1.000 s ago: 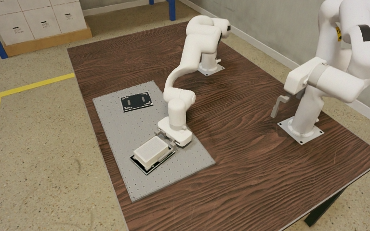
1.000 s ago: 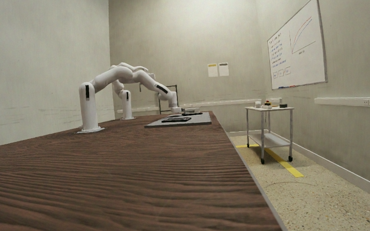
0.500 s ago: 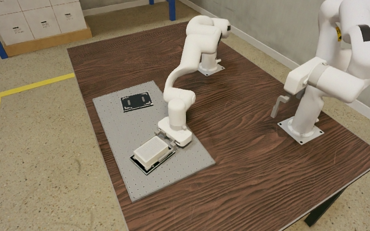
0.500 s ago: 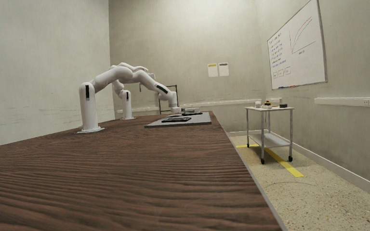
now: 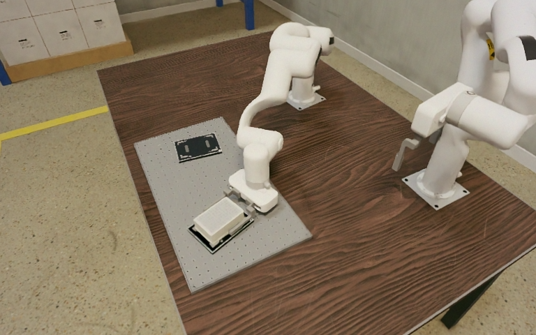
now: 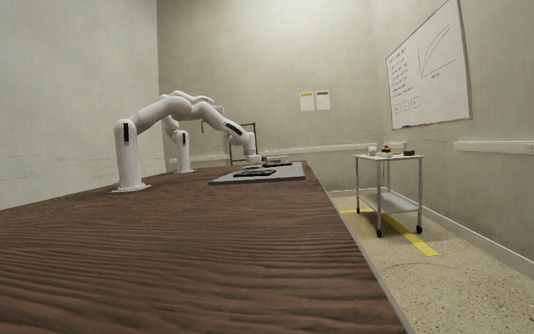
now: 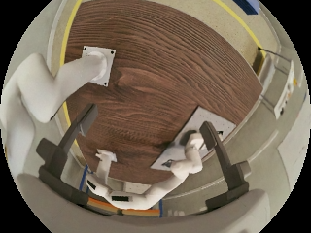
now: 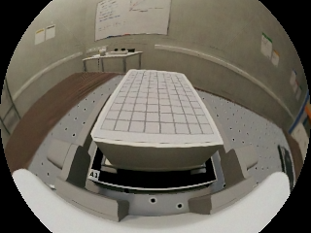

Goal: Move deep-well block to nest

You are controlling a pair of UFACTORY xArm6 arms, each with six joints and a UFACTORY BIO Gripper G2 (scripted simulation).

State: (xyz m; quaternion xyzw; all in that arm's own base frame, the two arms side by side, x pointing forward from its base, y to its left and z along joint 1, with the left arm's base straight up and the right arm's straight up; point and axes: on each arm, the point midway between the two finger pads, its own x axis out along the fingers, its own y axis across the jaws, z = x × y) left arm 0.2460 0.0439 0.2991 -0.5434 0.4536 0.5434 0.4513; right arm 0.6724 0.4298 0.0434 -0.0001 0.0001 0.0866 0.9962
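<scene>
The white deep-well block is 10 mm ahead of my right hand. Round my right hand: grey perforated board: 180 mm to the right, 50 mm behind, 40 mm below.
</scene>
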